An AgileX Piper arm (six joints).
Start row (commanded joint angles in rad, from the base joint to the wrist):
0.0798, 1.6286, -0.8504, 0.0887, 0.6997, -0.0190
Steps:
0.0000, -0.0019, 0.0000, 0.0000, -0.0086, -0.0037
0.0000, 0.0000, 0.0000, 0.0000, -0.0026, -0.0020
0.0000, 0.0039, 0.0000, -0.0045, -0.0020, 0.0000
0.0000, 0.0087, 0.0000, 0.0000, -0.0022, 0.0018
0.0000, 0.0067, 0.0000, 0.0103, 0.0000, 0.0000
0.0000, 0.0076, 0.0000, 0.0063, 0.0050, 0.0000
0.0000, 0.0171, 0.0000, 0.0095, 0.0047, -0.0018
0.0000, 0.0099, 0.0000, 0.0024, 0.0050, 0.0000
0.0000, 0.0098, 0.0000, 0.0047, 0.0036, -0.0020
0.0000, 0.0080, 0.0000, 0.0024, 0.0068, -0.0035
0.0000, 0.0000, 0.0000, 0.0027, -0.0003, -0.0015
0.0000, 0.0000, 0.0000, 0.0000, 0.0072, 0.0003
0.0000, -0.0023, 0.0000, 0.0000, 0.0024, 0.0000
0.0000, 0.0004, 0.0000, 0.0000, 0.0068, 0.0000
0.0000, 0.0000, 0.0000, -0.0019, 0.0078, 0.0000
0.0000, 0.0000, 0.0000, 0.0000, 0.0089, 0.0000
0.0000, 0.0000, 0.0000, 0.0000, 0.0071, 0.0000
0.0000, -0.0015, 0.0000, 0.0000, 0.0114, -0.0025
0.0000, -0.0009, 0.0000, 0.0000, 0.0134, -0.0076
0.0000, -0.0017, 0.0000, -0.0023, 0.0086, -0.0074
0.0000, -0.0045, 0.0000, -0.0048, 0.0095, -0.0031
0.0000, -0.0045, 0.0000, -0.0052, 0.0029, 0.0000
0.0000, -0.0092, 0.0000, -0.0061, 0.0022, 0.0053
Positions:
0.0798, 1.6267, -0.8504, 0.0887, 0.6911, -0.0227
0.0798, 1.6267, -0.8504, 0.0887, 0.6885, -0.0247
0.0798, 1.6306, -0.8504, 0.0842, 0.6865, -0.0247
0.0798, 1.6393, -0.8504, 0.0842, 0.6843, -0.0229
0.0798, 1.6460, -0.8504, 0.0945, 0.6843, -0.0229
0.0798, 1.6536, -0.8504, 0.1008, 0.6893, -0.0229
0.0798, 1.6707, -0.8504, 0.1103, 0.6940, -0.0247
0.0798, 1.6806, -0.8504, 0.1127, 0.6990, -0.0247
0.0798, 1.6904, -0.8504, 0.1174, 0.7026, -0.0267
0.0798, 1.6984, -0.8504, 0.1198, 0.7094, -0.0302
0.0798, 1.6984, -0.8504, 0.1225, 0.7091, -0.0317
0.0798, 1.6984, -0.8504, 0.1225, 0.7163, -0.0314
0.0798, 1.6961, -0.8504, 0.1225, 0.7187, -0.0314
0.0798, 1.6965, -0.8504, 0.1225, 0.7255, -0.0314
0.0798, 1.6965, -0.8504, 0.1206, 0.7333, -0.0314
0.0798, 1.6965, -0.8504, 0.1206, 0.7422, -0.0314
0.0798, 1.6965, -0.8504, 0.1206, 0.7493, -0.0314
0.0798, 1.6950, -0.8504, 0.1206, 0.7607, -0.0339
0.0798, 1.6941, -0.8504, 0.1206, 0.7741, -0.0415
0.0798, 1.6924, -0.8504, 0.1183, 0.7827, -0.0489
0.0798, 1.6879, -0.8504, 0.1135, 0.7922, -0.0520
0.0798, 1.6834, -0.8504, 0.1083, 0.7951, -0.0520
0.0798, 1.6742, -0.8504, 0.1022, 0.7973, -0.0467

